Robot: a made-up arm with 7 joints.
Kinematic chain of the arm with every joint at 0, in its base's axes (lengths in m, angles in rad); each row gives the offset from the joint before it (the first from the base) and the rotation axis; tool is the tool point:
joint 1: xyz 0 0 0.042 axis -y
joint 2: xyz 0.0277 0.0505 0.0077 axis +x
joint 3: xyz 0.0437 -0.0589 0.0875 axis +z
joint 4: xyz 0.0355 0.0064 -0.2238 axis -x
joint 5: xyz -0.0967 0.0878 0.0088 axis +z
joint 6: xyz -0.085 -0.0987 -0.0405 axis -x
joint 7: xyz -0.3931 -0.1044 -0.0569 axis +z
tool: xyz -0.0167 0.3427 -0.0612
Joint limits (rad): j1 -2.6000..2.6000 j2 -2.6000..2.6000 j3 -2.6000..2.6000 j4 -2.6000..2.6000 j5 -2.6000..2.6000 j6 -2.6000..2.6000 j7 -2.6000..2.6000
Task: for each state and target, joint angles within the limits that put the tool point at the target. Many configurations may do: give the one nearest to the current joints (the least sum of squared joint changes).
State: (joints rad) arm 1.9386 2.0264 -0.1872 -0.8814 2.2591 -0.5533 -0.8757
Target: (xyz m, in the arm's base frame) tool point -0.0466 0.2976 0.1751
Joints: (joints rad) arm 1.8444 1.8732 -0.1948 -0.8626 2.5039 -0.6648 -0.9653
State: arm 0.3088 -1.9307 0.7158 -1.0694 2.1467 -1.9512 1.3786
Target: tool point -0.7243 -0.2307 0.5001
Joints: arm 0.9977 -2.2914 0.4150 -1.0061 1.4135 -1.9914 1.4532
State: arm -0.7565 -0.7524 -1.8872 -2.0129 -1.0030 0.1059 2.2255
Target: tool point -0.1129 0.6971 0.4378
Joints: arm -0.8195 -0.5912 -1.5214 -2.0401 -1.6488 0.5536 2.6000
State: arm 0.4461 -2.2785 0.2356 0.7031 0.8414 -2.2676 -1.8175
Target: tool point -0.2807 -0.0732 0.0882
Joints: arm 0.7221 -2.2655 0.1558 0.6651 0.8252 -2.4246 -1.8819
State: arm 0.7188 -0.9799 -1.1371 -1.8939 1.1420 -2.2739 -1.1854
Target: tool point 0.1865 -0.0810 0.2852
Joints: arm 1.2073 -1.2582 -1.6836 -1.7172 1.4060 -1.7396 -1.8659
